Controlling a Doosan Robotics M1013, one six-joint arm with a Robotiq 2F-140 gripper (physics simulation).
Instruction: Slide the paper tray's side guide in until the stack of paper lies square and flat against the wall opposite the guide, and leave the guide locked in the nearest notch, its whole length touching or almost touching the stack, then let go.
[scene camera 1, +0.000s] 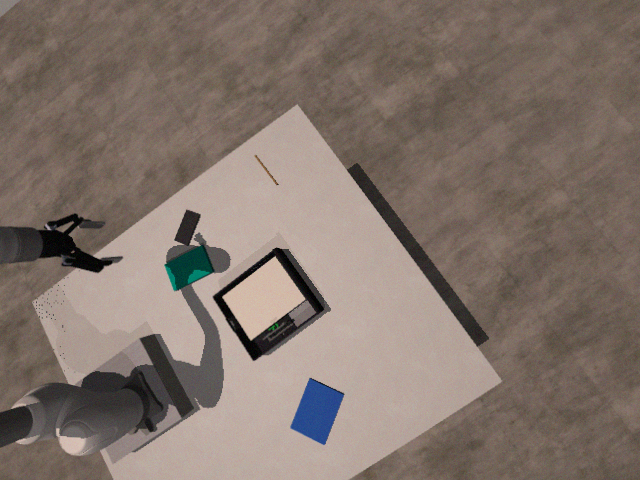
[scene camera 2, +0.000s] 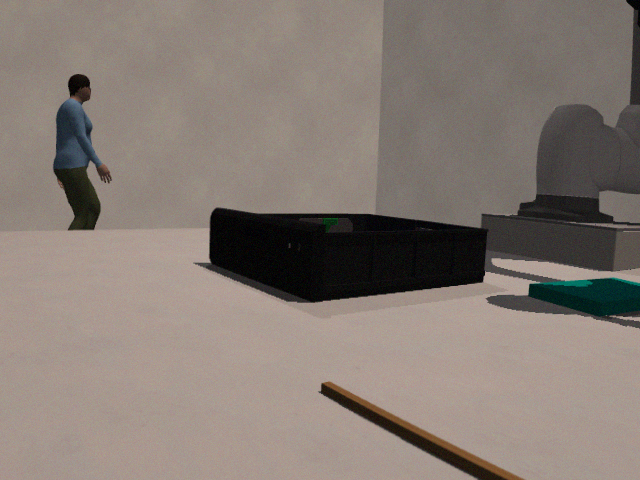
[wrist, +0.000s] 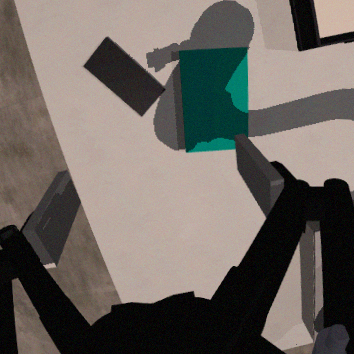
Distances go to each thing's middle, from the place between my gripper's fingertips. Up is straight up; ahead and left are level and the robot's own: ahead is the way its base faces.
Scene:
The teal block (scene camera 1: 195, 264) lies 100 mm to the right of my hand and 350 mm below it. The rest, counted from my hand: black block (wrist: 108, 63): 100 mm ahead, 50 mm to the left, 350 mm below; black paper tray (scene camera 2: 365, 254): 210 mm ahead, 450 mm to the right, 310 mm below; pale paper stack (scene camera 1: 268, 294): 200 mm ahead, 420 mm to the right, 330 mm below.

